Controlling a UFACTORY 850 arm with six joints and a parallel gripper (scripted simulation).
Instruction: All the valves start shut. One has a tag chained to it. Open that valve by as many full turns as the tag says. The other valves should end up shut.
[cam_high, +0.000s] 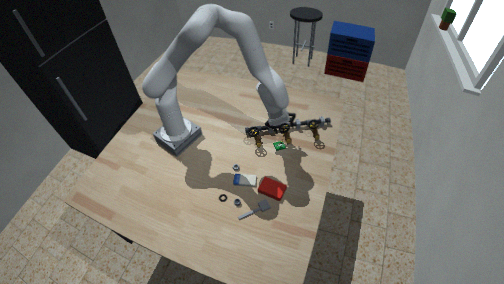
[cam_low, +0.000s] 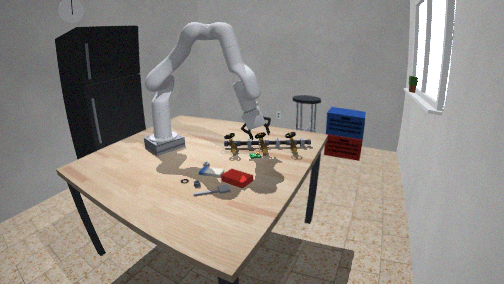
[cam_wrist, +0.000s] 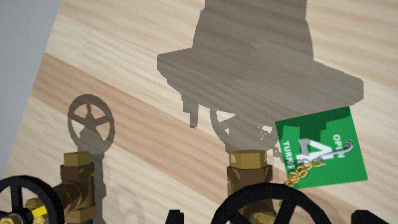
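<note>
The green tag is 2 cm behind my hand, 5 cm to the right of it and 10 cm below it. Also, from my hand: grey scraper 6 cm behind, 44 cm to the right, 10 cm below; red box 1 cm behind, 33 cm to the right, 9 cm below; white block 15 cm behind, 30 cm to the right, 10 cm below.
</note>
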